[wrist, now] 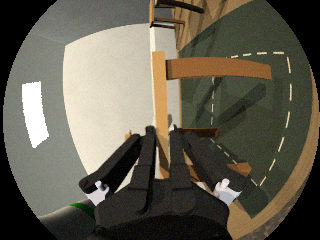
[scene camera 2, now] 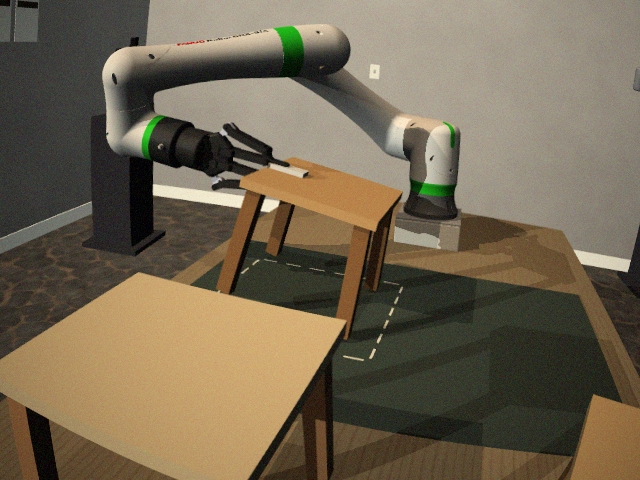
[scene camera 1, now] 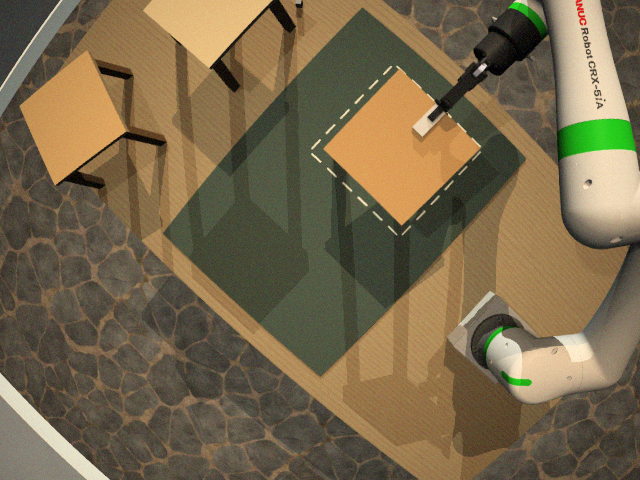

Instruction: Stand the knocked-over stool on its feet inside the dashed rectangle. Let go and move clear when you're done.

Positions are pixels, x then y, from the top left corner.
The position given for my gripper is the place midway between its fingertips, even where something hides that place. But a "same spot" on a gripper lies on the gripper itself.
My gripper shows in the wrist view, in scene camera 2 and in scene camera 1 (pixel 416 132). A wooden stool shows in the wrist view (pixel 180 68), in scene camera 2 and in scene camera 1. One and the same spot on the wooden stool: (scene camera 2: pixel 368 205) is (scene camera 1: pixel 356 160). One and the same spot on my gripper: (scene camera 2: pixel 230 129) is (wrist: pixel 91 175).
